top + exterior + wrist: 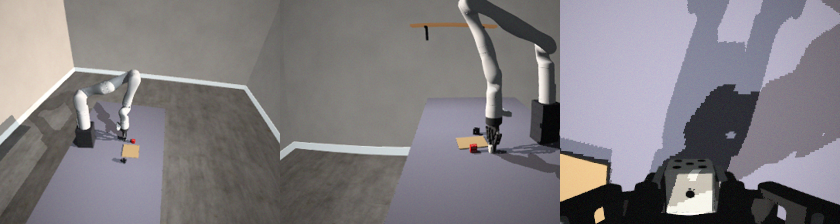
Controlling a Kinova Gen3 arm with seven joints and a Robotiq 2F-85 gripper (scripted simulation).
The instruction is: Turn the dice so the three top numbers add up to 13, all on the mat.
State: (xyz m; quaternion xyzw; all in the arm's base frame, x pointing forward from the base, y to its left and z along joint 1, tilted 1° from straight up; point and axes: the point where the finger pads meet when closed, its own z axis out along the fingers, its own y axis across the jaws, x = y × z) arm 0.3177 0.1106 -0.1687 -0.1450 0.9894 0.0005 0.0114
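My hand is 90 mm short of the tan mat, 120 mm to the left of it and 20 mm above it. The rest, counted from my hand: black die 60 mm ahead, 250 mm to the right; red die 90 mm ahead, 20 mm to the right; white die right at my hand.
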